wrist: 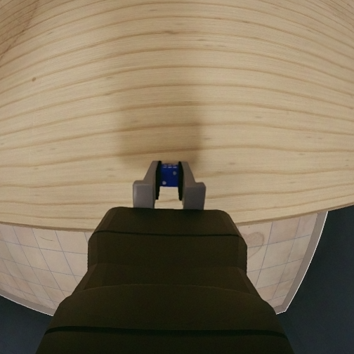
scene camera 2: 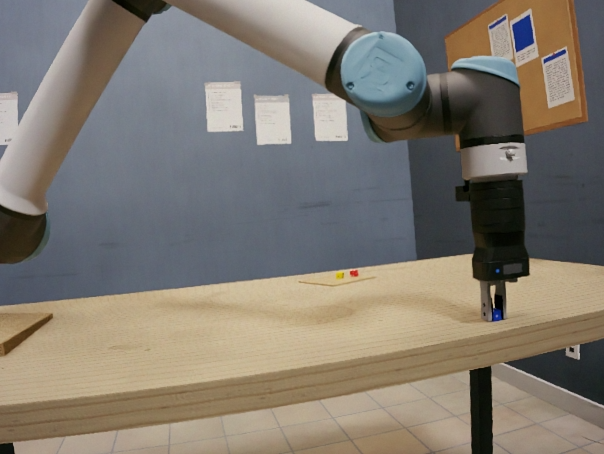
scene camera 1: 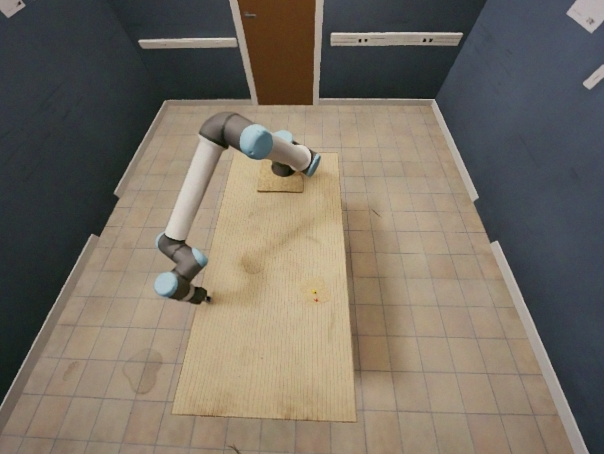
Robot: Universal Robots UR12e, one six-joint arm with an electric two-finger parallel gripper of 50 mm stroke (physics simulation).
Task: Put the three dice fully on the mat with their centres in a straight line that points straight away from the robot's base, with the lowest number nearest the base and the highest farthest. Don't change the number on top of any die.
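Pixels of known places: gripper, fingertip midpoint: (scene camera 2: 494, 318) (scene camera 1: 208, 299); arm's base at its link origin: (scene camera 1: 283, 166).
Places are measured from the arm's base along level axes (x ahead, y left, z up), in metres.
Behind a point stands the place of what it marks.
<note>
My gripper (scene camera 1: 208, 299) {x 0.992, y -0.144, z -0.031 m} (scene camera 2: 494, 316) {x 0.992, y -0.144, z -0.031 m} (wrist: 169, 172) is shut on the blue die (scene camera 2: 497, 314) {x 0.994, y -0.153, z -0.023 m} (wrist: 170, 175), low at the table top near the table's long edge. In the wrist view the blue die sits between the two black pads; its side toward the camera shows two white pips, and its top face shows several pips, seen at a slant. The yellow die (scene camera 1: 314, 292) {x 0.824, y 0.406, z -0.014 m} (scene camera 2: 340, 275) {x 0.822, y 0.392, z -0.020 m} and the red die (scene camera 1: 316, 300) {x 0.862, y 0.425, z -0.013 m} (scene camera 2: 354, 273) {x 0.860, y 0.412, z -0.021 m} are on the thin wood-coloured mat (scene camera 1: 306, 286) {x 0.800, y 0.356, z -0.030 m} (scene camera 2: 330, 283) {x 0.791, y 0.338, z -0.029 m}, apart from each other. The red die is farther from the base. Their top numbers are too small to read.
The long wooden table (scene camera 1: 270, 350) {x 1.141, y 0.255, z -0.033 m} (scene camera 2: 250, 350) {x 0.635, y -0.172, z -0.033 m} (wrist: 200, 100) carries the arm's base board (scene camera 1: 280, 186) {x 0.175, y 0.025, z -0.013 m} (scene camera 2: 22, 330) {x 0.222, y -0.021, z -0.015 m} at its far end in scene camera 1. The table's edge (wrist: 65, 228) runs close below the gripper in the wrist view, with tiled floor beyond it.
</note>
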